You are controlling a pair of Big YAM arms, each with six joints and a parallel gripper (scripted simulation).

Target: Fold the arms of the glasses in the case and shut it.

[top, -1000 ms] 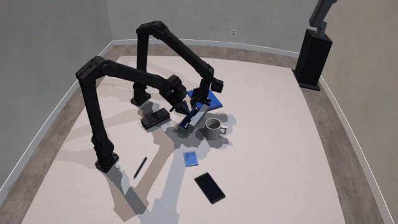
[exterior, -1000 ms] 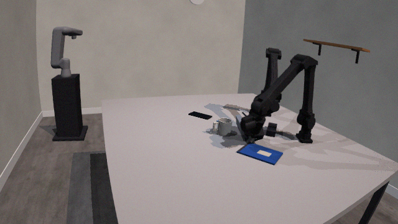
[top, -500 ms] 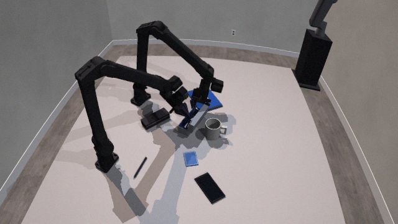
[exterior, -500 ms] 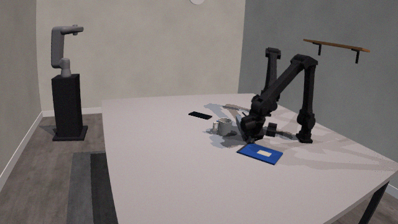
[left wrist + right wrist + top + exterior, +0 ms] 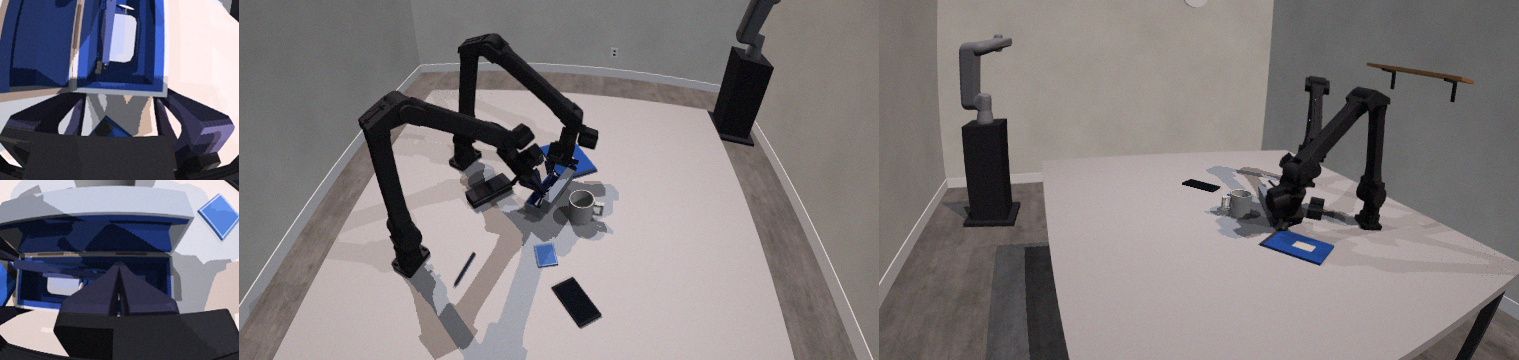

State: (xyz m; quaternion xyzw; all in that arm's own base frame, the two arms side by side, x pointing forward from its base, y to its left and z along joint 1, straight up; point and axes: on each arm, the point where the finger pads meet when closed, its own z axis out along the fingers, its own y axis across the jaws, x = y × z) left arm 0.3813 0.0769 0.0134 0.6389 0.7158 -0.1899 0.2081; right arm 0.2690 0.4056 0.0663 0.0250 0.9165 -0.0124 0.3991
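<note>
The glasses case lies 3 cm ahead of my right hand, 2 cm to the left of it and 2 cm below it. The rest, counted from my right hand: grey mug (14 cm ahead, 3 cm below, 2 cm to the right); black box (19 cm behind, 5 cm below, 1 cm to the left); small blue notepad (20 cm to the right, 6 cm below, 6 cm ahead).
</note>
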